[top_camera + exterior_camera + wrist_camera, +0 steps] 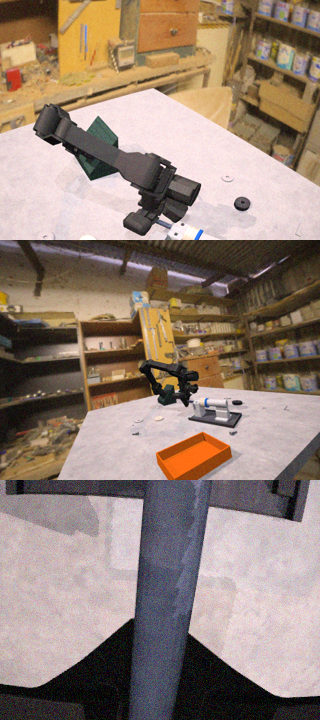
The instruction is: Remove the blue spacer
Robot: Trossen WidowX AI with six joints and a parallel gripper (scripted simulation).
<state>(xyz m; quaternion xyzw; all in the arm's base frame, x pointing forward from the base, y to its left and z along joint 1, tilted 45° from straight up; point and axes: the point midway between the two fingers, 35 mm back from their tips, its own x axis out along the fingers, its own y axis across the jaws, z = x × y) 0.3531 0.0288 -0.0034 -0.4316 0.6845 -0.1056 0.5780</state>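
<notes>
The shaft lies 60 mm ahead of my gripper tip, 30 mm to the left of it and 30 mm above it. Round my gripper tip: black ring: 330 mm to the left, 70 mm ahead, 40 mm below; white disc: 180 mm to the right, 40 mm below, 40 mm behind; blue spacer: 120 mm ahead, 70 mm to the left, 30 mm above.
</notes>
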